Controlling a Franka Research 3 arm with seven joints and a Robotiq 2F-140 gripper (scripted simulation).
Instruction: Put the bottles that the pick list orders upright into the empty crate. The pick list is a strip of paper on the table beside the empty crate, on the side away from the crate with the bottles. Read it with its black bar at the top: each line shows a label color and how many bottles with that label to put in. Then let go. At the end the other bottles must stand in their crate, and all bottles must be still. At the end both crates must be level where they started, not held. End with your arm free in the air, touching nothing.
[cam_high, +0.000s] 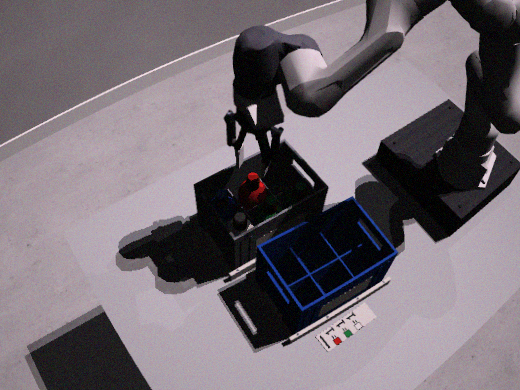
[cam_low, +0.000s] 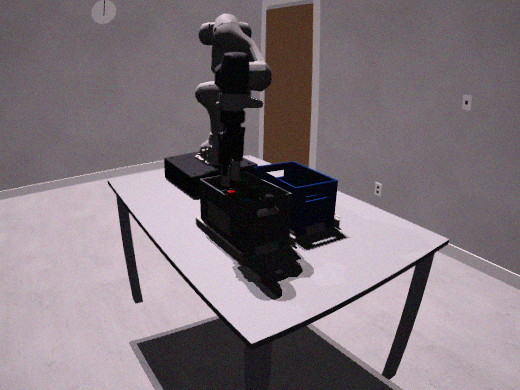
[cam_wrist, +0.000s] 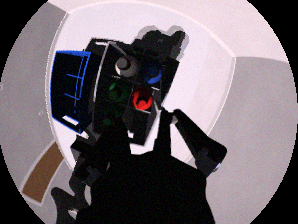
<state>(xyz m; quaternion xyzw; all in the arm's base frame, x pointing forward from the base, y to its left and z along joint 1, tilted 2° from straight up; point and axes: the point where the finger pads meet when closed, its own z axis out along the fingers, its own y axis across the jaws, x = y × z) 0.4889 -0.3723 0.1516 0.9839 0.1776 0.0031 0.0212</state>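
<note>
Now: the red-label bottle 130 mm below my hand. Also, from my hand: black crate 10 mm ahead, 40 mm to the left, 140 mm below; white-labelled bottle 100 mm ahead, 60 mm to the left, 130 mm below; blue-label bottle 90 mm ahead, 10 mm to the right, 130 mm below.
</note>
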